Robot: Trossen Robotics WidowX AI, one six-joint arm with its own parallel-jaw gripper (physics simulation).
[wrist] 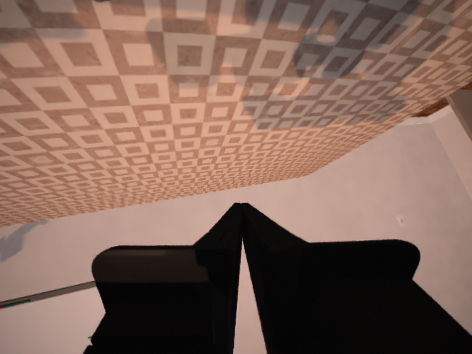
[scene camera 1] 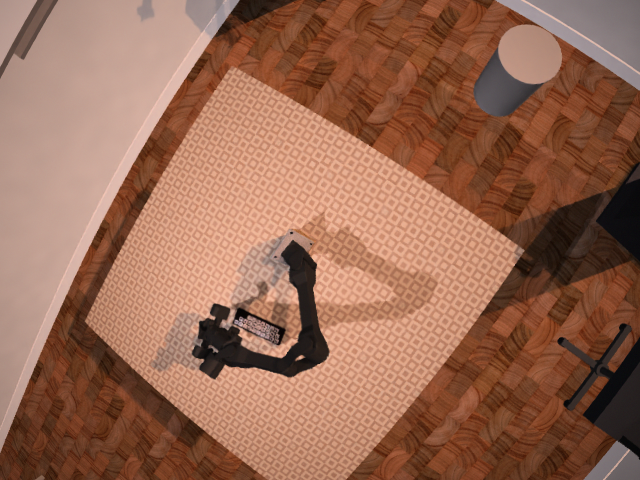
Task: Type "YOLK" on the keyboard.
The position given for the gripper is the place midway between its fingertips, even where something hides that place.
The gripper shows in the wrist view (240,210) and in scene camera 1 (200,322).
